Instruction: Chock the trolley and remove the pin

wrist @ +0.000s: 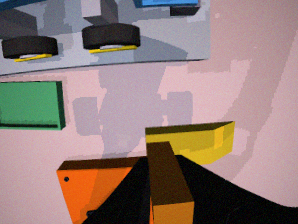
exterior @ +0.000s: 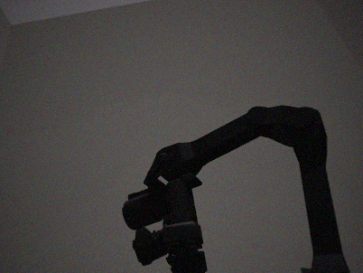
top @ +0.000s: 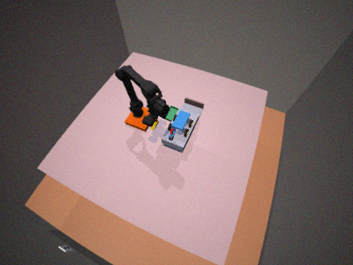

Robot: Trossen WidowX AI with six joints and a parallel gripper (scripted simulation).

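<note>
Right now the stop pin is 110 mm ahead of my gripper tip, 50 mm to the right of it and 50 mm below it. From my gripper tip the other things lie so: ramp (150 mm ahead, 130 mm below, 50 mm to the left); then blue trolley (140 mm ahead, 70 mm below, 40 mm to the left).
</note>
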